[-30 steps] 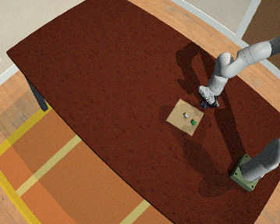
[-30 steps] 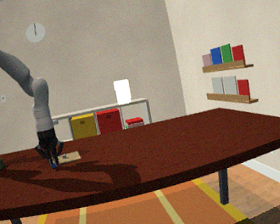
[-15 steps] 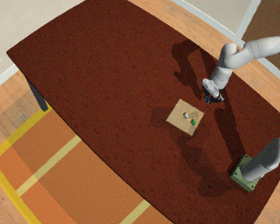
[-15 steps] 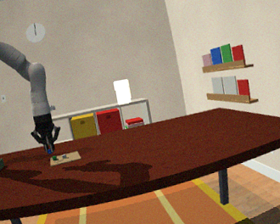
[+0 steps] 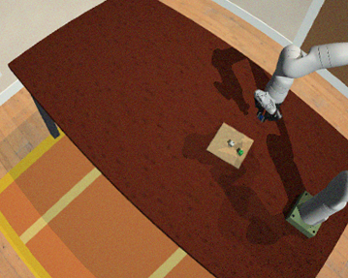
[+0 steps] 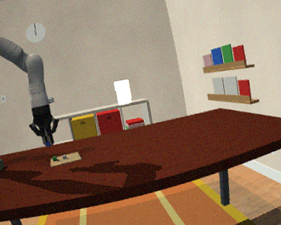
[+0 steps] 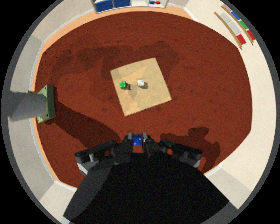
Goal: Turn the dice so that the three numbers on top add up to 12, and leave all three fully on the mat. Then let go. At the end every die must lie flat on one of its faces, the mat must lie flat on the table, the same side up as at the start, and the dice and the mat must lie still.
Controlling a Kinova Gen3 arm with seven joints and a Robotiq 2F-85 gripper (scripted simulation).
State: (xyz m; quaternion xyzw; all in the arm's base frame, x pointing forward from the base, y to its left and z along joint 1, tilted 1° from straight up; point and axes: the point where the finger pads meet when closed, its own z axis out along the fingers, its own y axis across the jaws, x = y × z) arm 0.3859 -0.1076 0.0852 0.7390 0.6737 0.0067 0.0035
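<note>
The white die is 2 cm ahead of my hand, 11 cm to the left of it and 11 cm below it. Also, from my hand: green die 3 cm behind, 11 cm to the left, 11 cm below; tan mat 2 cm ahead, 11 cm to the left, 12 cm below; blue die 1 cm below.
</note>
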